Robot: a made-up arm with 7 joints. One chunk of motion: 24 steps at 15 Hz.
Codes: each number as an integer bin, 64 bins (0 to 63) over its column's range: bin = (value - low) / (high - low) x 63, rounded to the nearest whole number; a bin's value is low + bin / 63 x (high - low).
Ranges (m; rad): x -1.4..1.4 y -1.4..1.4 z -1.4..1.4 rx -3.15..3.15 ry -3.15..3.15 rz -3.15..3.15
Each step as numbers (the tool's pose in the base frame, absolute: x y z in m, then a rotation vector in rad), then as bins.
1 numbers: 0.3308 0.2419 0.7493 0.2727 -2.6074 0.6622
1 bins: 39 37 48 34 5 38
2 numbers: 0.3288 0.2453 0.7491 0.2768 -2.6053 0.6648
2 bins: 39 37 48 34 5 38
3 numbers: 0.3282 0.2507 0.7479 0.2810 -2.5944 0.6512
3 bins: 39 37 48 34 6 38
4 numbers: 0.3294 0.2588 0.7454 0.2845 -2.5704 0.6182
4 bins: 39 37 48 34 6 38
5 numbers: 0.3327 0.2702 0.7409 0.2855 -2.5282 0.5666
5 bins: 39 38 48 34 6 37
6 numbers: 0.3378 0.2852 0.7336 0.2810 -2.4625 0.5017
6 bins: 39 38 48 34 7 37
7 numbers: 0.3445 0.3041 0.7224 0.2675 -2.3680 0.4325
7 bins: 39 38 48 34 8 36
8 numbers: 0.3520 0.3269 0.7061 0.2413 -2.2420 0.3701
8 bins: 39 39 47 34 9 35
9 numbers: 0.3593 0.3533 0.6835 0.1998 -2.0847 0.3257
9 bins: 40 39 47 33 11 35
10 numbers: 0.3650 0.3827 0.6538 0.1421 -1.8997 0.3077
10 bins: 40 40 46 33 13 35
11 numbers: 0.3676 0.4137 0.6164 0.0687 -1.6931 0.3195
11 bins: 40 41 45 32 15 35
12 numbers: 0.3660 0.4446 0.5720 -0.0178 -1.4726 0.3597
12 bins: 40 42 44 31 17 35
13 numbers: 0.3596 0.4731 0.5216 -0.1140 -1.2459 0.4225
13 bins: 40 42 43 30 19 36
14 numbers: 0.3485 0.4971 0.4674 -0.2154 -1.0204 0.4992
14 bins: 39 43 42 29 21 36
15 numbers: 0.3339 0.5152 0.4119 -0.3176 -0.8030 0.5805
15 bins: 39 43 41 28 23 37
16 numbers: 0.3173 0.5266 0.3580 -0.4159 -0.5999 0.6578
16 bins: 39 43 40 27 26 38
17 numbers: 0.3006 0.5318 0.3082 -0.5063 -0.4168 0.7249
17 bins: 38 43 38 26 27 39
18 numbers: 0.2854 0.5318 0.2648 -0.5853 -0.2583 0.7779
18 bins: 38 43 37 26 29 39
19 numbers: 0.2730 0.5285 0.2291 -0.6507 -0.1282 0.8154
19 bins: 38 43 37 25 30 40
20 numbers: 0.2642 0.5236 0.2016 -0.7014 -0.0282 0.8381
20 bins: 37 43 36 24 31 40
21 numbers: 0.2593 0.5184 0.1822 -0.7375 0.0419 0.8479
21 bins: 37 43 36 24 32 40
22 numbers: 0.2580 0.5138 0.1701 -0.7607 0.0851 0.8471
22 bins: 37 43 35 24 32 40
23 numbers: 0.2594 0.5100 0.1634 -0.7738 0.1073 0.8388
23 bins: 37 43 35 24 33 40
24 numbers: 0.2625 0.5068 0.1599 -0.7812 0.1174 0.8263
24 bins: 37 43 35 24 33 40
